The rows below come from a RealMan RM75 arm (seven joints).
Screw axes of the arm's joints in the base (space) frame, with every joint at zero. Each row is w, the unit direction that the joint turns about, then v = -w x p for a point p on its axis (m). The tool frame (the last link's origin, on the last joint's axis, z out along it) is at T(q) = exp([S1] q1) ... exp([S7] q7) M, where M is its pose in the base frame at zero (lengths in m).
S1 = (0, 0, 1, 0.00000, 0.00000, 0.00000)
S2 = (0, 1, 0, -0.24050, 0.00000, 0.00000)
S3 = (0, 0, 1, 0.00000, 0.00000, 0.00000)
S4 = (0, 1, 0, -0.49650, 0.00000, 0.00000)
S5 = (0, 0, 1, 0.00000, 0.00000, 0.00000)
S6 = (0, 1, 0, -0.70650, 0.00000, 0.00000)
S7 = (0, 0, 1, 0.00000, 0.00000, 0.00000)
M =
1 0 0 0.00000
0 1 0 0.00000
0 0 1 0.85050
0 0 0 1
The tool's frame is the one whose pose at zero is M.
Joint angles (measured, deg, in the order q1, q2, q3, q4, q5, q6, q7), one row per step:
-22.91, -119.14, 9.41, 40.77, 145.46, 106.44, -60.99
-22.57, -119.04, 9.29, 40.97, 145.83, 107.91, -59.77
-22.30, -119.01, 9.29, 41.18, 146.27, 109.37, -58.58
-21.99, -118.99, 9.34, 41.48, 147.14, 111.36, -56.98
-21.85, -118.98, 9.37, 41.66, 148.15, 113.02, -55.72
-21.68, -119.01, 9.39, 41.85, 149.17, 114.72, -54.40
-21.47, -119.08, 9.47, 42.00, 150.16, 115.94, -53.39
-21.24, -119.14, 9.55, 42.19, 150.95, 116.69, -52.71
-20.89, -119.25, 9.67, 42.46, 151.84, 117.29, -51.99
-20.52, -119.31, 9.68, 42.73, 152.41, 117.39, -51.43
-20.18, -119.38, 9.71, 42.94, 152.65, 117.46, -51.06
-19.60, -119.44, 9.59, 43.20, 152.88, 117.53, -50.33
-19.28, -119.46, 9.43, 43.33, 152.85, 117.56, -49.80
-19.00, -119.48, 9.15, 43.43, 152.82, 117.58, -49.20
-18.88, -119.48, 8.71, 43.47, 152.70, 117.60, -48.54
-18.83, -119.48, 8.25, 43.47, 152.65, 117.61, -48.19
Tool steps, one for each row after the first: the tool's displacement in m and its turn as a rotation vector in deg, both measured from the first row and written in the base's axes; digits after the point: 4 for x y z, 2 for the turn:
0.0005, -0.0045, 0.0014, -0.47, -0.31, -1.29
0.0015, -0.0088, 0.0022, -1.10, -0.64, -2.65
0.0029, -0.0149, 0.0029, -2.22, -1.02, -4.49
0.0043, -0.0198, 0.0031, -3.44, -1.36, -5.98
0.0058, -0.0250, 0.0033, -4.65, -1.79, -7.47
0.0064, -0.0298, 0.0030, -5.78, -2.04, -8.47
0.0062, -0.0336, 0.0028, -6.60, -2.05, -9.00
0.0053, -0.0380, 0.0024, -7.45, -1.89, -9.39
0.0036, -0.0412, 0.0024, -7.73, -1.46, -9.45
0.0024, -0.0436, 0.0024, -7.82, -1.24, -9.45
0.0002, -0.0474, 0.0027, -7.64, -0.93, -9.47
-0.0009, -0.0492, 0.0031, -7.27, -0.80, -9.59
-0.0019, -0.0508, 0.0036, -6.78, -0.70, -9.76
-0.0024, -0.0512, 0.0042, -6.07, -0.67, -10.07
-0.0027, -0.0514, 0.0046, -5.52, -0.72, -10.14

